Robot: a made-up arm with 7 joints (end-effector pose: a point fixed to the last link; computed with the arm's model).
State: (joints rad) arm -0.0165 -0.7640 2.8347 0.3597 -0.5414 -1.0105 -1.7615
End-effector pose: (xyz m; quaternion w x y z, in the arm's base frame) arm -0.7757 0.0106 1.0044 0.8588 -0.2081 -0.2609 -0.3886
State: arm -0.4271 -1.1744 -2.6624 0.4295 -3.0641 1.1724 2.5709
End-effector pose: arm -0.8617 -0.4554 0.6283 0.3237 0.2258 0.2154 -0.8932
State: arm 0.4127 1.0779 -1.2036 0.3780 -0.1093 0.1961 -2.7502
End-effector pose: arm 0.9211 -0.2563 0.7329 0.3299 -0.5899 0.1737 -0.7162
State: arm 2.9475 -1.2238 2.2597 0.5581 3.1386 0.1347 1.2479
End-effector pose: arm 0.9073 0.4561 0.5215 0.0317 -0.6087 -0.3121 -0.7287
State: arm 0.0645 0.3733 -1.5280 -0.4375 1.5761 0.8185 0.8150
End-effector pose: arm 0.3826 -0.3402 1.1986 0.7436 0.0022 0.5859 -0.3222
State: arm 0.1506 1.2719 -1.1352 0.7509 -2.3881 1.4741 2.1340
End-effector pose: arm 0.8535 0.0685 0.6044 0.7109 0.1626 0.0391 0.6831
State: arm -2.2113 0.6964 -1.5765 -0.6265 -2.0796 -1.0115 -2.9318
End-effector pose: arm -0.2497 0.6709 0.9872 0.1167 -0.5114 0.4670 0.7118
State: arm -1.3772 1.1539 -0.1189 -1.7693 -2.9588 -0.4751 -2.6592
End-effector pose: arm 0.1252 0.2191 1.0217 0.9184 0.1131 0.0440 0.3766
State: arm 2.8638 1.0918 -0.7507 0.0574 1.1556 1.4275 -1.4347
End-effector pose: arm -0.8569 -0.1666 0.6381 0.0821 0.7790 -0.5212 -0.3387
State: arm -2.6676 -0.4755 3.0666 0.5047 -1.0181 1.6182 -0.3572
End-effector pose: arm 0.6126 -0.1718 0.9106 0.2492 0.1724 0.8285 0.4709
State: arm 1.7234 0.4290 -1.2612 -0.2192 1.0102 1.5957 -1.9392
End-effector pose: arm -0.1690 -0.4691 1.0934 0.5413 0.7809 -0.2229 0.2180
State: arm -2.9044 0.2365 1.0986 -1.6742 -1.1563 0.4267 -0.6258
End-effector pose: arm -0.0291 -0.4842 0.9096 0.0986 0.2044 0.6432 -0.7313
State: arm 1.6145 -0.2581 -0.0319 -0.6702 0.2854 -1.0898 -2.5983
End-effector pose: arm 0.0161 0.5831 0.9821 0.5281 -0.7206 0.4285 0.1352
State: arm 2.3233 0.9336 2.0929 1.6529 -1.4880 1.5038 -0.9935
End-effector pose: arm -0.5237 0.0282 0.6346 0.2990 0.4844 -0.7911 -0.2239
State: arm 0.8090 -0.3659 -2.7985 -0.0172 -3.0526 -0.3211 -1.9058
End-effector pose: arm -0.3473 0.2721 1.3013 0.8990 -0.3124 -0.0737 0.2981
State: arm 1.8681 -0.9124 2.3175 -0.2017 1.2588 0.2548 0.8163
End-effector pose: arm 0.3122 0.6952 1.0488 0.8693 -0.4198 0.2586 -0.0350
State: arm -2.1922 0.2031 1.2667 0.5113 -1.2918 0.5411 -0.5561
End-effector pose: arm 0.0576 0.4192 1.2236 0.1192 -0.1443 0.4595 0.8682
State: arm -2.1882 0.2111 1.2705 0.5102 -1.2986 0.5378 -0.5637
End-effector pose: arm 0.0556 0.4239 1.2219 0.1175 -0.1422 0.4608 0.8681
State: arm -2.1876 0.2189 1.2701 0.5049 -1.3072 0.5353 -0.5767
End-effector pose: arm 0.0495 0.4282 1.2212 0.1094 -0.1415 0.4606 0.8694
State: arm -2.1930 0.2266 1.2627 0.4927 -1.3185 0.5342 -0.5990
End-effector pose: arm 0.0363 0.4317 1.2221 0.0905 -0.1433 0.4580 0.8727
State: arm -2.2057 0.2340 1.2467 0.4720 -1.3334 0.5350 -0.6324
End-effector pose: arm 0.0145 0.4335 1.2249 0.0580 -0.1481 0.4525 0.8775
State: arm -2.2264 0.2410 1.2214 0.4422 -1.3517 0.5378 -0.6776
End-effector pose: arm -0.0164 0.4322 1.2297 0.0107 -0.1561 0.4439 0.8823
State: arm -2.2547 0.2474 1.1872 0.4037 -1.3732 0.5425 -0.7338
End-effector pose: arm -0.0550 0.4258 1.2363 0.0507 0.1673 -0.4321 -0.8847
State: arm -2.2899 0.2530 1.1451 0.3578 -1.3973 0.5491 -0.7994
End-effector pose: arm -0.0991 0.4123 1.2442 0.1245 0.1811 -0.4173 -0.8818
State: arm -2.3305 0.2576 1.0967 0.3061 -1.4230 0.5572 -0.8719
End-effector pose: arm -0.1453 0.3904 1.2532 0.2070 0.1969 -0.3997 -0.8710
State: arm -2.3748 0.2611 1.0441 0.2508 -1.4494 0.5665 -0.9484
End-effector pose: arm -0.1897 0.3599 1.2625 0.2937 0.2139 -0.3799 -0.8507
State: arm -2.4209 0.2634 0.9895 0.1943 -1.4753 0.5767 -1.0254
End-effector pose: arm -0.2286 0.3223 1.2718 0.3797 0.2314 -0.3585 -0.8208
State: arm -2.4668 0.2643 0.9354 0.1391 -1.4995 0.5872 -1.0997
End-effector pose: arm -0.2593 0.2801 1.2807 0.4600 0.2485 -0.3363 -0.7833
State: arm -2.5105 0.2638 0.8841 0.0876 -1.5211 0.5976 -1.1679
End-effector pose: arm -0.2806 0.2367 1.2887 0.5309 0.2645 -0.3141 -0.7413
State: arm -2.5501 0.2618 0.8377 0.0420 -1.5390 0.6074 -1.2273
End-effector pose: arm -0.2928 0.1956 1.2957 0.5897 0.2786 -0.2931 -0.6991
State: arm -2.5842 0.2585 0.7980 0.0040 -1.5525 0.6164 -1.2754
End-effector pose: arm -0.2975 0.1596 1.3016 0.6354 0.2907 -0.2742 -0.6607
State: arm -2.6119 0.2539 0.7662 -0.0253 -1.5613 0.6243 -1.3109
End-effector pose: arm -0.2968 0.1305 1.3063 0.6684 0.3004 -0.2582 -0.6295
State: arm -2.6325 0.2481 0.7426 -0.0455 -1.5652 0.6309 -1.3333
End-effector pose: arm -0.2928 0.1090 1.3101 0.6896 0.3076 -0.2455 -0.6079
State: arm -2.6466 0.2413 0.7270 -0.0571 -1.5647 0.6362 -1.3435
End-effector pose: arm -0.2873 0.0945 1.3131 0.7010 0.3125 -0.2362 -0.5960
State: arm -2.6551 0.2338 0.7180 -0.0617 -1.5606 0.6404 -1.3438
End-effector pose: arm -0.2811 0.0858 1.3155 0.7047 0.3154 -0.2297 -0.5925
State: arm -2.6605 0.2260 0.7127 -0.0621 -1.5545 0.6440 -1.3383
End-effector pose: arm -0.2750 0.0805 1.3175 0.7042 0.3173 -0.2251 -0.5939
